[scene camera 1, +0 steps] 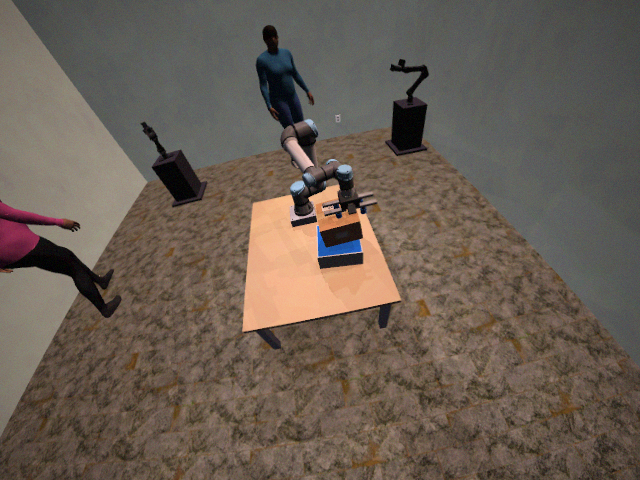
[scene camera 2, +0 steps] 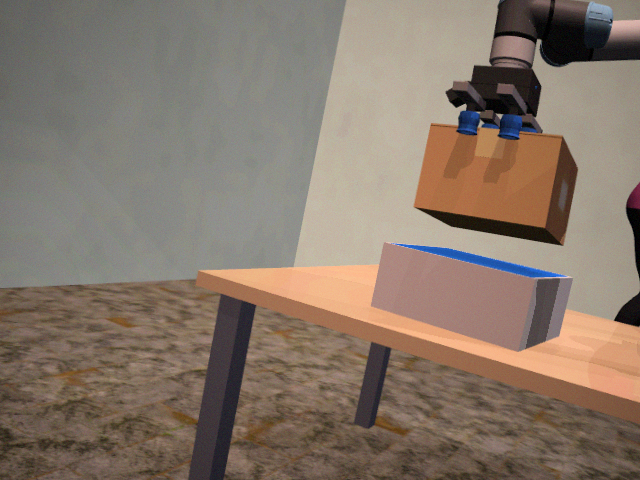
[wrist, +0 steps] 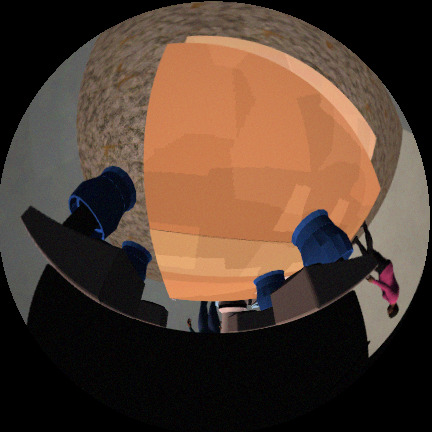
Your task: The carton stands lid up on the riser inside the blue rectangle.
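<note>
The brown carton (scene camera 1: 341,233) (scene camera 2: 485,191) (wrist: 200,115) hangs in the air over the riser (scene camera 1: 342,259) (scene camera 2: 449,294), with a gap beneath it in the scene camera 2 view. It looks slightly turned relative to the riser. The blue rectangle (scene camera 1: 331,251) (scene camera 2: 480,257) is on the riser's top; the carton hides its back part in the scene camera 1 view. My suction gripper (scene camera 1: 351,210) (scene camera 2: 489,125) (wrist: 207,245) is on the carton's top with its blue cups and holds it. A paler tape strip shows over the carton's upper edge in the scene camera 2 view.
The riser stands on the wooden table (scene camera 1: 284,289) (scene camera 2: 320,281). The arm's base (scene camera 1: 303,214) is at the table's back. A person in blue (scene camera 1: 280,77) stands behind the table, and one in pink (scene camera 1: 18,237) (wrist: 387,277) at the left in the scene camera 1 view.
</note>
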